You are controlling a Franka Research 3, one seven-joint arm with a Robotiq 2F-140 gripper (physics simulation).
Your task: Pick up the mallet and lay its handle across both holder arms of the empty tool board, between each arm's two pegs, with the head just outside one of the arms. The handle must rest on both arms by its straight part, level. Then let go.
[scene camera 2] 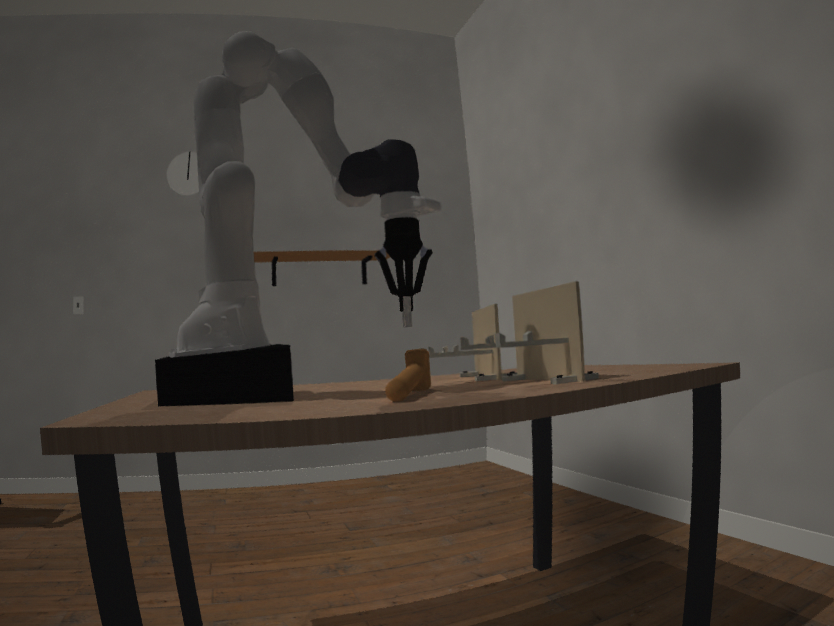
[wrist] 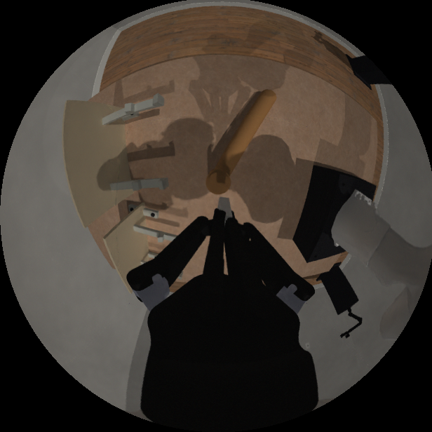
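Observation:
The orange-brown mallet lies on the table. Its head [scene camera 2: 420, 369] [wrist: 218, 181] stands on end, and its handle [scene camera 2: 402, 384] [wrist: 251, 122] points toward scene camera 2. My gripper [scene camera 2: 406, 320] [wrist: 222, 204] is shut and empty, fingers pointing down, above the head and apart from it. The larger tool board [scene camera 2: 547, 331] [wrist: 92, 160] stands upright to the right in scene camera 2. Its two holder arms [scene camera 2: 547, 342] [wrist: 137, 184] stick out toward the mallet's side, with no tool seen on them. In the wrist view its other arm [wrist: 142, 106] also shows.
A smaller-looking second board [scene camera 2: 484, 340] [wrist: 120, 240] with holder arms stands farther back, partly behind the gripper in the wrist view. The robot's black base block [scene camera 2: 224, 376] [wrist: 320, 210] is at the other side of the table [scene camera 2: 336, 427]. A wall rail [scene camera 2: 316, 256] with hooks is behind.

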